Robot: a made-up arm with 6 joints.
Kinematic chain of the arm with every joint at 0, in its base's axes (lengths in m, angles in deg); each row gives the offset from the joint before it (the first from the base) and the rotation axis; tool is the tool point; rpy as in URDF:
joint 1: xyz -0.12 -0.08 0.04 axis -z
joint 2: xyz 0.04 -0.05 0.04 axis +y
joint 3: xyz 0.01 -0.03 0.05 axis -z
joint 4: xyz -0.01 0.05 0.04 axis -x
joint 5: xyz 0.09 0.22 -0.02 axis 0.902 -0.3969 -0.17
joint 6: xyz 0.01 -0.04 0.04 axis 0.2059 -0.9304 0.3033
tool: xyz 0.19 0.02 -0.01 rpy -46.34 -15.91 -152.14
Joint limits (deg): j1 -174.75..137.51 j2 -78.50..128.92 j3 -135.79..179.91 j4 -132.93..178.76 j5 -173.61..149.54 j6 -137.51..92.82
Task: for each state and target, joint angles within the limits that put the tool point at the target. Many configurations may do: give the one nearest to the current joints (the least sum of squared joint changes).
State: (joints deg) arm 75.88 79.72 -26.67 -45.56 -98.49 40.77
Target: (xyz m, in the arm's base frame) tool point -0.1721 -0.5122 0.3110
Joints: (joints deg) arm 135.70 75.76 -58.29 -65.07 -101.56 48.40
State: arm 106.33 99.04 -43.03 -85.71 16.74 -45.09
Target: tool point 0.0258 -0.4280 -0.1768
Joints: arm 83.17 105.48 -19.52 -104.49 72.70 -75.57
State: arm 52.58 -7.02 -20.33 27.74 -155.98 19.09
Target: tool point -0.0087 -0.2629 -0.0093
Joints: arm 66.38 -9.82 -22.63 34.01 -173.61 20.59
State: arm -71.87 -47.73 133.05 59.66 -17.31 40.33
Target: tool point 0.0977 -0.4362 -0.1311
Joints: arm -34.81 -41.47 168.92 52.35 -32.86 41.06
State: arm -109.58 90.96 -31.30 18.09 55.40 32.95
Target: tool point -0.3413 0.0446 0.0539
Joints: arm -112.95 85.58 -41.11 23.59 57.67 35.64
